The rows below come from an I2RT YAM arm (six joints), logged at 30 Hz.
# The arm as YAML. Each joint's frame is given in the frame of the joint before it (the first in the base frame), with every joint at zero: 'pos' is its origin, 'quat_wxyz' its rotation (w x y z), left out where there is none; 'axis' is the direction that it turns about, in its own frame. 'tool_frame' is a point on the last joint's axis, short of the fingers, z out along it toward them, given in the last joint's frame.
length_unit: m
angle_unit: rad
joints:
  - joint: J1
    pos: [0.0, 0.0, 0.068]
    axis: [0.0, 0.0, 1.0]
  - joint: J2
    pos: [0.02, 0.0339, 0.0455]
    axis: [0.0, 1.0, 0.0]
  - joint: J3
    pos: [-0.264, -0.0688, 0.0]
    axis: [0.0, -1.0, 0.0]
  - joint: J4
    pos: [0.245, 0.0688, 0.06]
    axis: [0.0, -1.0, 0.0]
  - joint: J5
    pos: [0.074, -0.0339, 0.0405]
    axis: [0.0, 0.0, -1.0]
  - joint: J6
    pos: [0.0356, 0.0, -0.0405]
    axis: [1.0, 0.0, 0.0]
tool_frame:
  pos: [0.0, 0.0, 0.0]
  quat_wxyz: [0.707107, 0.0, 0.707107, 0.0]
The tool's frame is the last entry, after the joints.
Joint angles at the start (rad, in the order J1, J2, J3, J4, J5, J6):
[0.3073, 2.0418, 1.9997, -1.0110, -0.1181, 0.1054]
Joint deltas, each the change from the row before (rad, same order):
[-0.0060, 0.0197, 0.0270, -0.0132, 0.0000, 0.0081]
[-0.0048, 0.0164, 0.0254, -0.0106, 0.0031, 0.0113]
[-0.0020, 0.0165, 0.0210, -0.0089, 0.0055, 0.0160]
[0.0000, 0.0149, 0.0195, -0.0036, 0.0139, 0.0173]
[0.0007, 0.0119, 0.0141, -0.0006, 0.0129, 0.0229]
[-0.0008, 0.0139, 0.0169, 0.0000, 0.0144, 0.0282]
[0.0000, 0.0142, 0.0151, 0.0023, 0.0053, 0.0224]
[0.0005, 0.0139, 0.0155, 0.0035, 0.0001, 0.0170]
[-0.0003, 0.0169, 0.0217, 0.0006, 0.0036, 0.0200]
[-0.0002, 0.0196, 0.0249, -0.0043, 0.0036, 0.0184]
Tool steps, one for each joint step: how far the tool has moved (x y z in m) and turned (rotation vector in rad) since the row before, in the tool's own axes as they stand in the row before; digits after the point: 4 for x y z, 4 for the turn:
[-0.0031, -0.0027, 0.0023, 0.0035, 0.0049, 0.0140]
[-0.0031, -0.0021, 0.0012, 0.0055, 0.0004, 0.0156]
[-0.0023, -0.0011, 0.0025, 0.0070, 0.0033, 0.0182]
[-0.0025, -0.0004, 0.0023, 0.0136, -0.0031, 0.0172]
[-0.0019, 0.0000, 0.0022, 0.0121, -0.0036, 0.0221]
[-0.0025, -0.0007, 0.0024, 0.0139, -0.0059, 0.0287]
[-0.0022, 0.0001, 0.0031, 0.0045, -0.0043, 0.0222]
[-0.0023, 0.0006, 0.0029, -0.0013, -0.0049, 0.0162]
[-0.0029, 0.0003, 0.0028, 0.0022, -0.0062, 0.0199]
[-0.0026, 0.0003, 0.0034, 0.0033, -0.0020, 0.0185]

